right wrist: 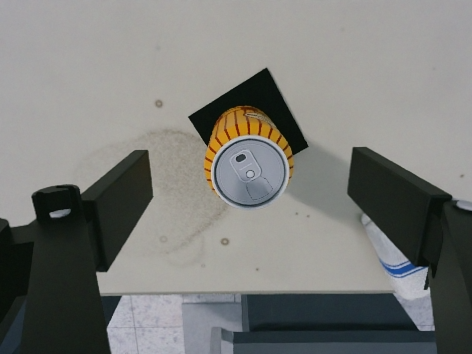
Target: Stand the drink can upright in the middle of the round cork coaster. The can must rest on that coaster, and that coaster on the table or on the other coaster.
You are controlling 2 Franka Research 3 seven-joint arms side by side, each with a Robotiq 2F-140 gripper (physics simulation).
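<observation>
The drink can [250, 172], orange-yellow with dark red stripes and a silver top, stands upright on a black square coaster [270, 92] in the middle of the right wrist view. My right gripper [250, 172] is open, with its two fingers wide apart on the left and right of the can and touching neither side. The can hides part of the black square. The round cork coaster does not show in this view. My left gripper does not show.
A white cloth with blue stripes [400, 267] hangs over the table's front edge at the right, partly behind a finger. The pale table [100, 60] carries stains and small ring marks. Below its edge are a grey-blue structure [330, 342] and a tiled floor [150, 317].
</observation>
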